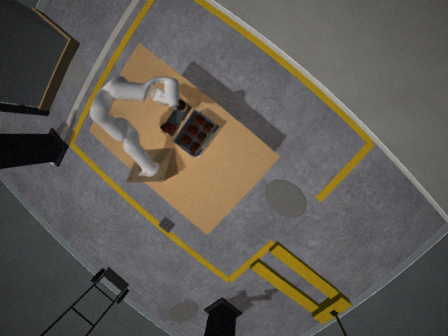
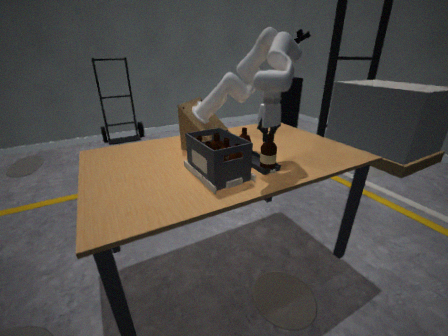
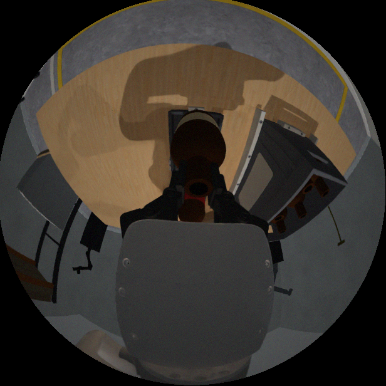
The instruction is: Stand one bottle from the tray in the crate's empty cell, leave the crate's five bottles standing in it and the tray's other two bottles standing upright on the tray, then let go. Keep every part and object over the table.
In view: the gripper (image 3: 197, 170), a cream-label bottle (image 3: 197, 139) and a pale strip (image 3: 255, 128).
